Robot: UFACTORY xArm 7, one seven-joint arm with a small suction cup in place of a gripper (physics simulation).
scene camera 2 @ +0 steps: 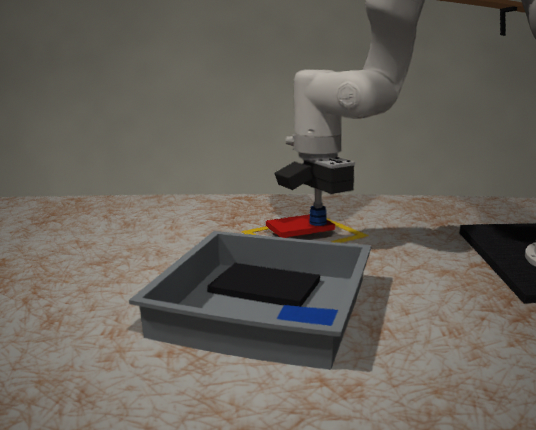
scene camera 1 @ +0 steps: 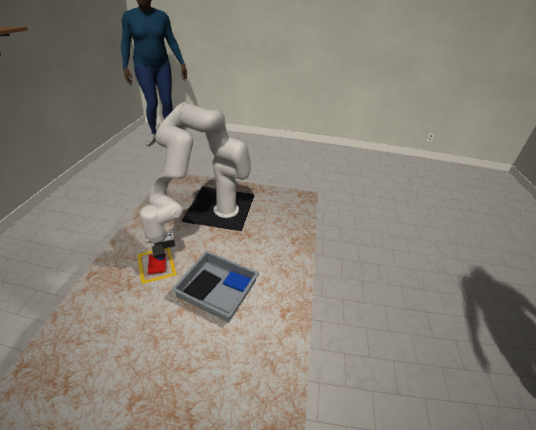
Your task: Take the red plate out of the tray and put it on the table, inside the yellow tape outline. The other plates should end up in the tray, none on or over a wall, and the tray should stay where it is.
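Places are measured from the arm's base along level axes (x ahead, y left, z up), in millimetres.
Where they show: hand, its tool point: (scene camera 2: pixel 317 228) (scene camera 1: pixel 161 259); arm's base, origin of its link: (scene camera 1: pixel 226 210).
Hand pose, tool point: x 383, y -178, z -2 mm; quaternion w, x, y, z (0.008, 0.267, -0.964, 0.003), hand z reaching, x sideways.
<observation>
Things, the pixels of their top centre, and the offset from my tool point.
- red plate, centre of its top: (scene camera 2: pixel 300 221) (scene camera 1: pixel 156 262) dz +11, dx +29, dy -4 mm
- grey tray, centre of its top: (scene camera 2: pixel 263 271) (scene camera 1: pixel 216 280) dz +36, dx +84, dy +267 mm
- black plate, centre of its top: (scene camera 2: pixel 265 280) (scene camera 1: pixel 202 284) dz -2, dx +84, dy +209 mm
- blue plate, centre of its top: (scene camera 2: pixel 303 327) (scene camera 1: pixel 238 280) dz +0, dx +40, dy +339 mm
My gripper, a small blue suction cup (scene camera 1: pixel 159 257) (scene camera 2: pixel 318 222), is shut on the red plate (scene camera 1: pixel 157 266) (scene camera 2: pixel 295 226), touching its top near one end. In the scene camera 1 view the plate shows inside the yellow tape outline (scene camera 1: pixel 140 270) (scene camera 2: pixel 350 238). It is at or just above the table; any small gap is too small to tell. The grey tray (scene camera 1: pixel 202 304) (scene camera 2: pixel 235 337) stands beside the outline. In it lie a black plate (scene camera 1: pixel 202 284) (scene camera 2: pixel 265 284) and a blue plate (scene camera 1: pixel 237 281) (scene camera 2: pixel 307 315), both within the walls. The tray's near wall partly hides the blue plate in the scene camera 2 view.
The white arm's base stands on a black mat (scene camera 1: pixel 205 221) (scene camera 2: pixel 500 265) behind the tray. A person (scene camera 1: pixel 150 45) in a teal top stands by the back wall. A wooden shelf (scene camera 1: pixel 12 30) (scene camera 2: pixel 482 4) hangs on a wall.
</observation>
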